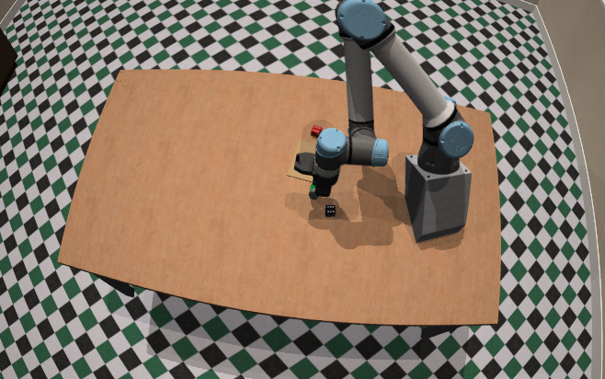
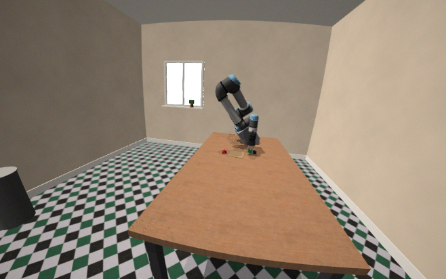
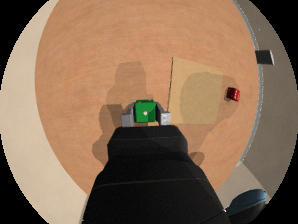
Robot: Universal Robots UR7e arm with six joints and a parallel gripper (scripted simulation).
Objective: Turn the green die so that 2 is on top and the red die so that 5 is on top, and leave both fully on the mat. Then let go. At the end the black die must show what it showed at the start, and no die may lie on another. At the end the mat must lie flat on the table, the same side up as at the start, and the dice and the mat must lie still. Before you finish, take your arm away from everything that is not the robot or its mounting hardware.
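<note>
Right now the black die is 6 cm to the left of my hand, 5 cm behind it and 3 cm below it. Round my hand: green die (right at my hand); then tan mat (12 cm to the right, 5 cm below, 1 cm behind); then red die (24 cm to the right, 3 cm below, 3 cm behind).
</note>
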